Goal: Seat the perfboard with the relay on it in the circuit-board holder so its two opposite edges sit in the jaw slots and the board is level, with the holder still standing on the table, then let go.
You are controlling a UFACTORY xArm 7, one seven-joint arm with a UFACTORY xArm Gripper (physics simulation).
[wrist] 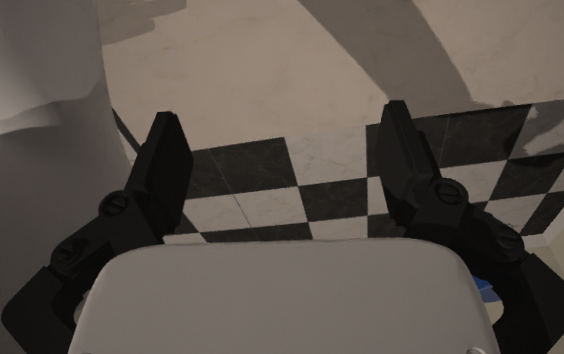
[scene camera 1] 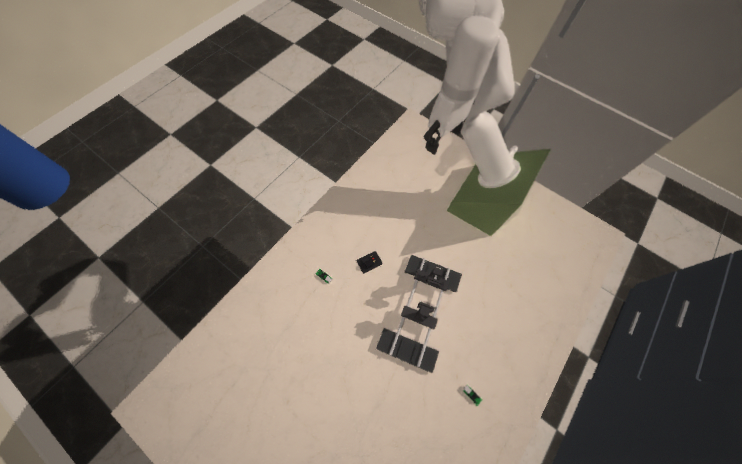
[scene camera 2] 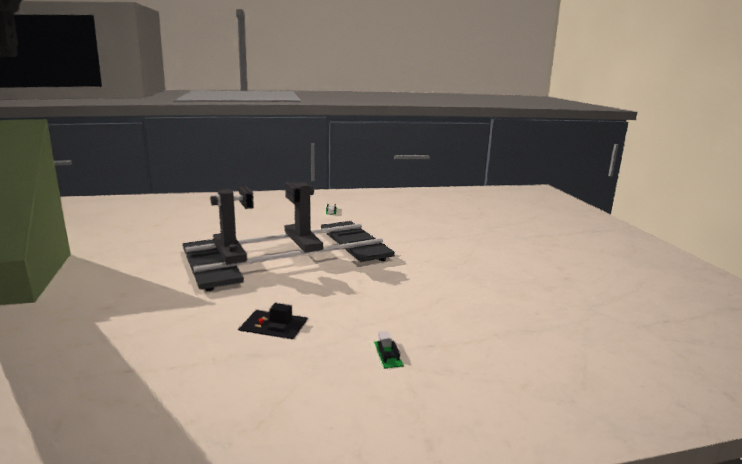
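The black perfboard lies flat on the table beside the holder, with the black relay on top and small red and tan parts near one end. The circuit-board holder stands on the table on two black feet joined by two metal rods. Its two upright jaw posts face each other with an open gap between the jaws. My gripper is open and empty. It is held up beside the arm's base, well away from the board and the holder. Perfboard and holder do not show in the wrist view.
A small green circuit board lies near the perfboard. Another green board lies beyond the holder's far foot. The green arm mount stands at the table's end. A grey cabinet rises beside it.
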